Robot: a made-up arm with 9 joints. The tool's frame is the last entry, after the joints. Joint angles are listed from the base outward.
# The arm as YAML. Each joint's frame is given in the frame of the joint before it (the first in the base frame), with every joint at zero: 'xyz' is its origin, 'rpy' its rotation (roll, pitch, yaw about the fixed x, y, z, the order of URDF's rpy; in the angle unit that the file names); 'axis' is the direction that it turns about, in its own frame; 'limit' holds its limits. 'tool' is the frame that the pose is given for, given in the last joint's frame.
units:
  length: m
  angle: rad
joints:
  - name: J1
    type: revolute
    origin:
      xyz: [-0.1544, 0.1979, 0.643]
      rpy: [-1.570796, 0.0, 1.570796]
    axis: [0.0, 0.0, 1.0]
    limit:
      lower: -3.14
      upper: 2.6
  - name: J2
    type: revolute
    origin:
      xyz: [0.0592, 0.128, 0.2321]
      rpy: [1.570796, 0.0, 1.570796]
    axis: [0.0, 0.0, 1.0]
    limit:
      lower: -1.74
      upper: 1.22
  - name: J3
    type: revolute
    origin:
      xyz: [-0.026, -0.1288, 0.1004]
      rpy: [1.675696, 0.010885, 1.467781]
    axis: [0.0, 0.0, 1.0]
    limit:
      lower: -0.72
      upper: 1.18
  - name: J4
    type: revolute
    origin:
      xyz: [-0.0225, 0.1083, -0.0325]
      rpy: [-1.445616, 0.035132, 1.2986]
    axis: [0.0, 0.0, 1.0]
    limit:
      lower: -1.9
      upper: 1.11
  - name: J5
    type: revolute
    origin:
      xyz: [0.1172, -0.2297, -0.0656]
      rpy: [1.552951, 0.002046, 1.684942]
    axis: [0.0, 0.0, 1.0]
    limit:
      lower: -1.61
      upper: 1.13
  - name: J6
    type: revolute
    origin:
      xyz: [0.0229, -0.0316, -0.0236]
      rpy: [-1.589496, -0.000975, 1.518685]
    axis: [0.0, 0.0, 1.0]
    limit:
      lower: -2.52
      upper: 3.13
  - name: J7
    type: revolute
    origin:
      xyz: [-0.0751, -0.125, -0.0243]
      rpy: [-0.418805, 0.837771, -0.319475]
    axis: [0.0, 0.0, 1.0]
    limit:
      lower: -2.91
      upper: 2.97
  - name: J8
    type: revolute
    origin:
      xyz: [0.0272, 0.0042, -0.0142]
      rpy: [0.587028, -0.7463, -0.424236]
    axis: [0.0, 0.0, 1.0]
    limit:
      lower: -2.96
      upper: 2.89
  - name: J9
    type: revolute
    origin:
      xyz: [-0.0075, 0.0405, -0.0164]
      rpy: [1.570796, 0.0, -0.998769]
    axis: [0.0, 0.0, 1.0]
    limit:
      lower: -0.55
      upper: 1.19
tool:
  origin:
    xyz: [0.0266, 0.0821, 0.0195]
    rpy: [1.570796, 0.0, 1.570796]
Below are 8 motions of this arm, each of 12 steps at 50 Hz.
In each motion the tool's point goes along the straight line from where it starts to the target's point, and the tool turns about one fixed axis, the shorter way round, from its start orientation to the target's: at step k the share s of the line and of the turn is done. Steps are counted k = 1, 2, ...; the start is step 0. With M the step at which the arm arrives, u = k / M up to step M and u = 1 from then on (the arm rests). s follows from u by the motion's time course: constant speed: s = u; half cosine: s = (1 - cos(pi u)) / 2; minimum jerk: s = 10 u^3 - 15 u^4 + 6 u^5.
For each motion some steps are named. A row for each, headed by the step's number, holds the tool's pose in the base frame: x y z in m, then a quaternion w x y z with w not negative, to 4 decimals.
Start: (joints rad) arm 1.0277 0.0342 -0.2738 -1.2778 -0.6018 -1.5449 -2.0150 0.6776 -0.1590
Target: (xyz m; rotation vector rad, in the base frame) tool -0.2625 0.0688 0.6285 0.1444 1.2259 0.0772
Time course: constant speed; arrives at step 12
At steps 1, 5, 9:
1: -0.2975 0.0296 0.6180 0.8342 0.1707 0.5175 -0.0846
5: -0.2848 0.0438 0.6218 0.8299 0.1337 0.5401 -0.0408
9: -0.2720 0.0581 0.6256 0.8225 0.0961 0.5606 0.0032

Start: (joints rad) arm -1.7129 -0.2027 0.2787 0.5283 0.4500 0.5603 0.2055 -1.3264 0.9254
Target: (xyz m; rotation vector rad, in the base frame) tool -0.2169 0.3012 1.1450 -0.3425 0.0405 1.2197
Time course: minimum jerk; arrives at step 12
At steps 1, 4, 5, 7, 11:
1: -0.2463 0.2935 1.1572 0.7783 -0.1719 -0.0989 0.5958
4: -0.2402 0.2951 1.1547 0.7850 -0.1697 -0.0747 0.5912
5: -0.2362 0.2962 1.1530 0.7891 -0.1681 -0.0585 0.5879
7: -0.2271 0.2985 1.1493 0.7976 -0.1645 -0.0222 0.5799
11: -0.2171 0.3012 1.1451 0.8057 -0.1601 0.0183 0.5700

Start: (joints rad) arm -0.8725 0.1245 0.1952 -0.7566 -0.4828 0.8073 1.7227 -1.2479 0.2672
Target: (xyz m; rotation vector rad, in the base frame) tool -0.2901 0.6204 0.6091 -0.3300 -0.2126 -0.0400
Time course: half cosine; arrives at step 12
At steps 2, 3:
2: -0.2921 0.6437 0.6003 0.9792 -0.1995 0.0219 -0.0305
3: -0.2920 0.6417 0.6010 0.9800 -0.1966 0.0110 -0.0296

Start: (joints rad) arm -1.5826 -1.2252 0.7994 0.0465 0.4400 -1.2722 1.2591 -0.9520 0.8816
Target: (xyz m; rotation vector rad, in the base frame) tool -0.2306 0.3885 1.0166 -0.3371 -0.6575 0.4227
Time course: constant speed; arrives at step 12
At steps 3, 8, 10, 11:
3: -0.2172 0.3109 1.0244 0.9486 -0.1354 -0.2689 0.0980
8: -0.2247 0.3540 1.0201 0.9294 -0.1513 -0.2973 0.1578
10: -0.2276 0.3713 1.0183 0.9205 -0.1575 -0.3082 0.1815
11: -0.2291 0.3799 1.0175 0.9157 -0.1605 -0.3136 0.1933

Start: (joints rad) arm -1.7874 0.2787 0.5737 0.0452 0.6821 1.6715 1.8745 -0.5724 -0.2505
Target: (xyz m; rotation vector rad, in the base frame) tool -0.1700 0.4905 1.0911 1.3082 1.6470 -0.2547
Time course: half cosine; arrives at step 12
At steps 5, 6, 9, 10, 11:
5: -0.1603 0.5010 1.0793 0.5194 0.5126 0.6757 -0.1048
6: -0.1623 0.4989 1.0818 0.5133 0.5180 0.6762 -0.1048
9: -0.1677 0.4930 1.0884 0.4965 0.5325 0.6775 -0.1048
10: -0.1690 0.4916 1.0898 0.4927 0.5357 0.6777 -0.1048
11: -0.1697 0.4908 1.0908 0.4903 0.5378 0.6778 -0.1048

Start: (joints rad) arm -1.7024 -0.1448 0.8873 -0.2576 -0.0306 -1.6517 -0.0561 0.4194 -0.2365
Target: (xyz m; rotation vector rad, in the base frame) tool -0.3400 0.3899 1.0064 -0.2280 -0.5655 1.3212
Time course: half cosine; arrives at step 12
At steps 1, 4, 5, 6, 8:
1: -0.3465 0.4487 0.9885 0.7305 -0.0948 -0.1765 0.6529
4: -0.3450 0.4347 0.9928 0.7350 -0.0971 -0.1961 0.6418
5: -0.3442 0.4275 0.9950 0.7372 -0.0983 -0.2062 0.6359
6: -0.3433 0.4198 0.9973 0.7394 -0.0995 -0.2170 0.6295
8: -0.3417 0.4048 1.0019 0.7433 -0.1019 -0.2378 0.6169

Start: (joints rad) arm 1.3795 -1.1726 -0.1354 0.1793 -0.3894 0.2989 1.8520 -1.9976 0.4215
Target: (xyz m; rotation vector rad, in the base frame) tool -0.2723 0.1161 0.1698 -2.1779 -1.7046 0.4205
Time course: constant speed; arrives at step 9
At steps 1, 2, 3, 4, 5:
1: -0.2771 0.0696 0.1787 0.1500 -0.7952 -0.5606 0.1757
2: -0.2765 0.0754 0.1776 0.1527 -0.7919 -0.5657 0.1723
3: -0.2759 0.0812 0.1765 0.1553 -0.7884 -0.5707 0.1689
4: -0.2753 0.0870 0.1754 0.1580 -0.7850 -0.5757 0.1654
5: -0.2747 0.0929 0.1742 0.1607 -0.7815 -0.5807 0.1620

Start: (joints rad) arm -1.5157 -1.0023 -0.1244 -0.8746 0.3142 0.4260 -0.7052 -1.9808 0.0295
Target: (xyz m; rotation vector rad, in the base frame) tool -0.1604 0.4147 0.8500 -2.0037 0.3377 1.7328
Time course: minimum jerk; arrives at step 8
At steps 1, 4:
1: -0.1616 0.4276 0.8204 0.2011 -0.7028 0.1634 0.6625
4: -0.1610 0.4213 0.8350 0.2171 -0.7164 0.1436 0.6473

